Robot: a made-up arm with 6 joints.
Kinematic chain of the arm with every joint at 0, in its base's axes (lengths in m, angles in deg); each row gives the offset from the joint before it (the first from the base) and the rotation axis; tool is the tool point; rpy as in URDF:
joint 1: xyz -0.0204 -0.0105 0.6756 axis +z
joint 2: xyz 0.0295 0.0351 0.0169 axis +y
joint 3: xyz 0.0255 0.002 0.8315 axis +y
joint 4: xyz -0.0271 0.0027 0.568 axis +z
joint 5: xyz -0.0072 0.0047 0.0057 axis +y
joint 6: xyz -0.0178 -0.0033 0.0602 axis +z
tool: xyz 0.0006 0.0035 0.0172 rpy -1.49 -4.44 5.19
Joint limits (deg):
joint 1: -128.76..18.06
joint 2: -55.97..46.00
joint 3: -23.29..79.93
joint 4: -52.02..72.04
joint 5: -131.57..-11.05
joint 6: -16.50..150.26
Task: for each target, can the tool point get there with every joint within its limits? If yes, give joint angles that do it. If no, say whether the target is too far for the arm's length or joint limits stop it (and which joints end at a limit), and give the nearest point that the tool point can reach.
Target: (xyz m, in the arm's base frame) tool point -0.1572 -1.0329 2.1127
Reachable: no: too far | nearest point -0.1377 -0.8868 1.9038 | short by 0.256 m
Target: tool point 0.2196 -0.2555 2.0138
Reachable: yes | joints -59.80 1.36 36.36 -29.75 -96.01 47.12
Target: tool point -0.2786 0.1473 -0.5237
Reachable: no: joint limits stop it (at a limit: joint 1, joint 2, joint 3, joint 4, joint 5, joint 6) | nearest point -0.7047 -0.8470 0.9879 | short by 1.859 m
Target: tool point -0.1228 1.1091 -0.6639
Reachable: no: too far | nearest point -0.1308 1.1966 1.1720 | short by 1.838 m
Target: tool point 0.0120 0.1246 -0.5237
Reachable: no: joint limits stop it (at a limit: joint 1, joint 2, joint 3, joint 4, joint 5, joint 6) | nearest point 1.1120 0.3584 0.9041 | short by 1.818 m
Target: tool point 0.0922 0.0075 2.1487
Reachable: yes | joints -11.48 -2.13 18.56 3.81 -39.36 9.99
